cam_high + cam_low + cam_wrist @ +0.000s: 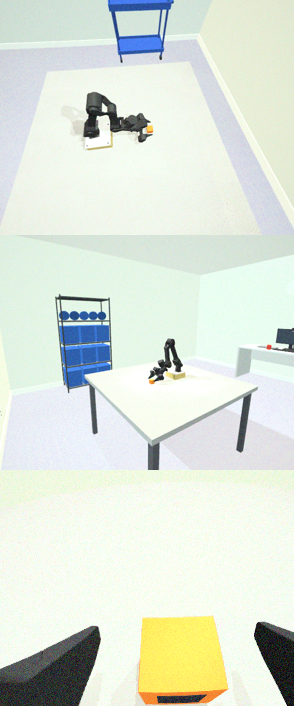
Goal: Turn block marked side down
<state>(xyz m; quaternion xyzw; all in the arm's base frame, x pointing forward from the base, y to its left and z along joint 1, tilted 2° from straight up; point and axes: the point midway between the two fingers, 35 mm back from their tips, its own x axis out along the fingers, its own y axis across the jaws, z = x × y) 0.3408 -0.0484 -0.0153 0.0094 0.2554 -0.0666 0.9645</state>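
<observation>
The orange block lies 2 cm below my gripper tip and 2 cm behind it.
</observation>
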